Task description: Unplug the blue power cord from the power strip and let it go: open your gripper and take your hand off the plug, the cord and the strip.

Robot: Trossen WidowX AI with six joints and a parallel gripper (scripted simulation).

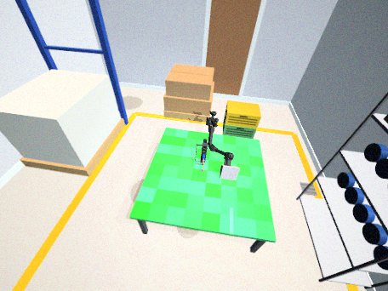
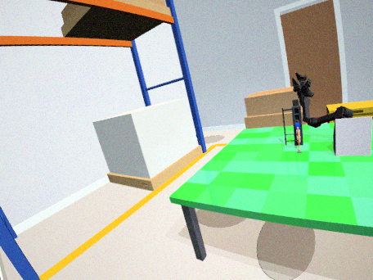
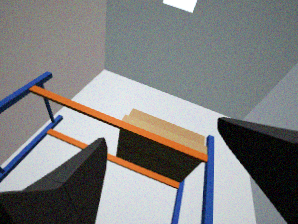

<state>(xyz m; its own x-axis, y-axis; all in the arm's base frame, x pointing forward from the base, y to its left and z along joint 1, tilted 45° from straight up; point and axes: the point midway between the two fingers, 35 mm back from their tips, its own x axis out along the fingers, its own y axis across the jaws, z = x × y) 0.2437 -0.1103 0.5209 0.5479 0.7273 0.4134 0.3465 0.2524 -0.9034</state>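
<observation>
The blue plug lies 34 cm to the left of my gripper tip, 31 cm below it and 3 cm ahead of it.
</observation>
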